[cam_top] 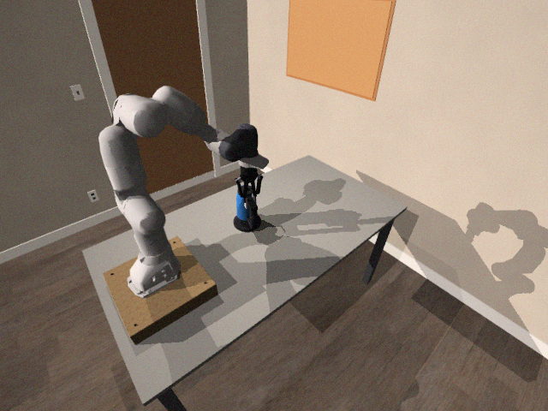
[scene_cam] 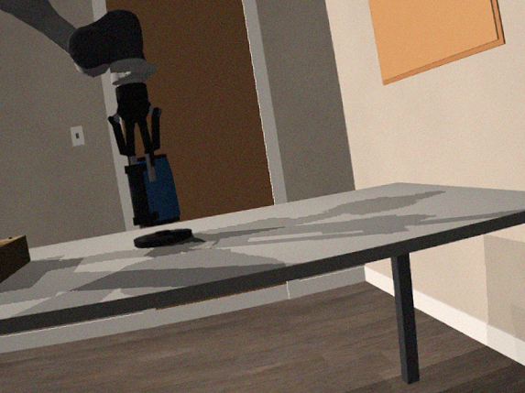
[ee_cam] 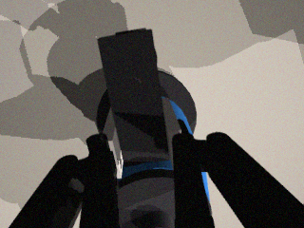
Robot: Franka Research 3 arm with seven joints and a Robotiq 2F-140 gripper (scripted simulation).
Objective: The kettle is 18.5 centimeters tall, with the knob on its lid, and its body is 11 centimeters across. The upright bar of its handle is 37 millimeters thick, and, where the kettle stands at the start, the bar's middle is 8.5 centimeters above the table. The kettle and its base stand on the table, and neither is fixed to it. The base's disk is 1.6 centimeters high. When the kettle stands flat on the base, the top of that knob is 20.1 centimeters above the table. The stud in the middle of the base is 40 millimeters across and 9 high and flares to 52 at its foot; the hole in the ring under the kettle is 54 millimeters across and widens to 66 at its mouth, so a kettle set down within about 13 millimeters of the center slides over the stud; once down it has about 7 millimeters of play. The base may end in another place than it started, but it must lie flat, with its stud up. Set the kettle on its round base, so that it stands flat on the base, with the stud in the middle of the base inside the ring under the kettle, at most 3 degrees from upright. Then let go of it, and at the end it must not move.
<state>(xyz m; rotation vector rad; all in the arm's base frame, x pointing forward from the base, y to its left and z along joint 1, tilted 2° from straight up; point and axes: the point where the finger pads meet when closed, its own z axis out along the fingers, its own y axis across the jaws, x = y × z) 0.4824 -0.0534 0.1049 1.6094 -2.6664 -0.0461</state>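
Now: the blue kettle 10 mm ahead of my hand, 20 mm to the left of it and 50 mm below it. The rest, counted from my hand: round black base 30 mm ahead, 50 mm to the left, 180 mm below.
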